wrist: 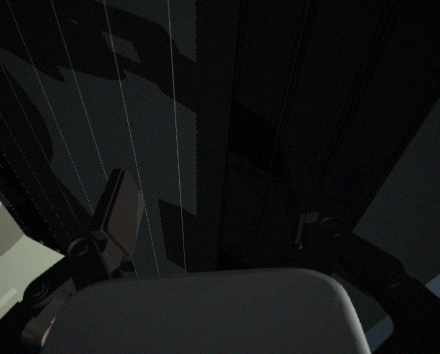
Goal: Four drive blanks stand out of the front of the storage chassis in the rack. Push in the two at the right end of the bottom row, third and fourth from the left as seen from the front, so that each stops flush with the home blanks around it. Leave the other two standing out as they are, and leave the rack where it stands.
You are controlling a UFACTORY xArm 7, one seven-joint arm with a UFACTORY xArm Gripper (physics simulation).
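Frame: origin at the arm's base, x back, y right, z up, level; millimetres.
Where they show: gripper, fingertip midpoint: (207, 176).
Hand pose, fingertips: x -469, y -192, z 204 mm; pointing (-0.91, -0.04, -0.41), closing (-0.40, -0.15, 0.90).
Observation:
After its pixels a point has its place.
My gripper (207, 176) @[z 204, x -469, y -192 mm] is open, its fingers wide apart with nothing between them. The left finger's pad is brownish and lit; the right finger is dark and hard to make out against the chassis. The storage chassis (270, 200) @[z 240, x -490, y -165 mm] fills the middle and right of the wrist view as a very dark face, crossed by long slanting seams and a fainter cross seam. Faint square marks show on it near the right finger. Its front is so dark that I cannot tell which drive blanks stand out or how far. The gap between the fingers and the chassis is unclear.
A dark grey-blue surface (165, 135) @[z 151, x -507, y -179 mm] with thin pale lines and arm-shaped shadows lies to the left of the chassis. A pale green area (35, 265) @[z -237, x -451, y 275 mm] shows at the lower left. A plain dark grey surface (410, 190) @[z 312, x -508, y -191 mm] shows at the right, with blue patches at the lower right.

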